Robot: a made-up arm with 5 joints. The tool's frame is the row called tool.
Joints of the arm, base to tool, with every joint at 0 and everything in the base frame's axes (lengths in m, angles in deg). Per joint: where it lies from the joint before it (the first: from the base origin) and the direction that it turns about. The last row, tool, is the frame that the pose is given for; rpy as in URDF.
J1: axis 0 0 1 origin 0.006 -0.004 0.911
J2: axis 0 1 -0.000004 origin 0.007 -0.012 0.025
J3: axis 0 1 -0.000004 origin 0.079 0.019 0.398
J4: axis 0 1 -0.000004 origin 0.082 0.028 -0.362
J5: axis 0 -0.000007 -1 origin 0.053 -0.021 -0.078
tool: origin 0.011 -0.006 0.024 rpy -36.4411 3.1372 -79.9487
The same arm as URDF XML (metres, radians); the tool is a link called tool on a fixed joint. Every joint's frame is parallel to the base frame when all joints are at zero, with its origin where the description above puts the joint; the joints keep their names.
<robot name="arm">
  <joint name="tool_joint" type="fixed">
    <parent link="link5"/>
    <child link="tool"/>
    <origin xyz="0.011 -0.006 0.024" rpy="-0.636 0.0548 -1.3954"/>
  </joint>
  <joint name="J5" type="continuous">
    <parent link="link4"/>
    <child link="link5"/>
    <origin xyz="0.053 -0.021 -0.078"/>
    <axis xyz="0 0 -1"/>
  </joint>
  <joint name="J4" type="continuous">
    <parent link="link3"/>
    <child link="link4"/>
    <origin xyz="0.082 0.028 -0.362"/>
    <axis xyz="0 1 0"/>
  </joint>
  <joint name="J3" type="continuous">
    <parent link="link2"/>
    <child link="link3"/>
    <origin xyz="0.079 0.019 0.398"/>
    <axis xyz="0 1 0"/>
  </joint>
  <joint name="J2" type="continuous">
    <parent link="link1"/>
    <child link="link2"/>
    <origin xyz="0.007 -0.012 0.025"/>
    <axis xyz="0 1 0"/>
  </joint>
  <joint name="J1" type="continuous">
    <parent link="base"/>
    <child link="link1"/>
    <origin xyz="0.006 -0.004 0.911"/>
    <axis xyz="0 0 1"/>
  </joint>
  <link name="base"/>
  <link name="link1"/>
  <link name="link2"/>
  <link name="link3"/>
  <link name="link4"/>
  <link name="link5"/>
  <link name="tool"/>
</robot>

